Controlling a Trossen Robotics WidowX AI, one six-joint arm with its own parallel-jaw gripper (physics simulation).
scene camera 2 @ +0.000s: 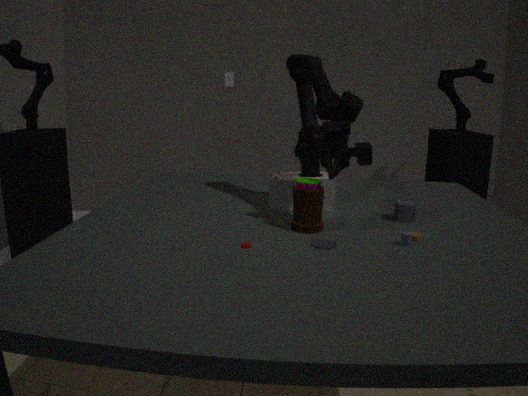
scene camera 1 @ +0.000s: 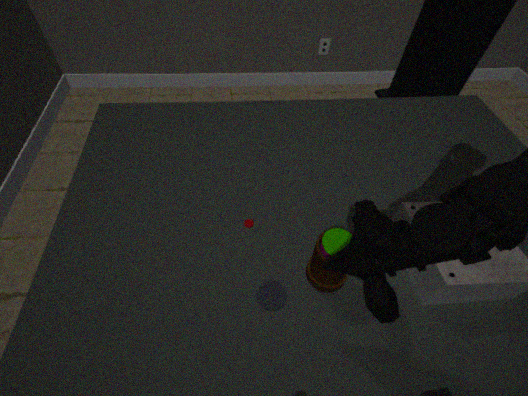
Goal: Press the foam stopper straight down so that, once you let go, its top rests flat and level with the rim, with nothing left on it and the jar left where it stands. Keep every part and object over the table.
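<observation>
The brown jar (scene camera 1: 322, 274) (scene camera 2: 307, 212) stands upright on the table. The foam stopper, with a green top (scene camera 1: 336, 240) (scene camera 2: 308, 181) and a magenta side, sits in its mouth; a magenta band shows above the rim. My gripper (scene camera 1: 331, 265) (scene camera 2: 333, 175) is shut and empty. In scene camera 1 its dark tips cover part of the jar's right side and the stopper's lower right edge. In scene camera 2 the tips appear to the right of the stopper, at about the height of its top. Whether they touch the jar or stopper cannot be told.
A red disc (scene camera 1: 249, 223) (scene camera 2: 246, 245) and a blue-grey disc (scene camera 1: 271, 295) (scene camera 2: 324, 244) lie near the jar. A grey block (scene camera 2: 405, 211), a small grey piece (scene camera 2: 406, 239) and an orange piece (scene camera 2: 417, 236) are at the right. The white base box (scene camera 1: 485, 270) (scene camera 2: 281, 194) is behind the jar.
</observation>
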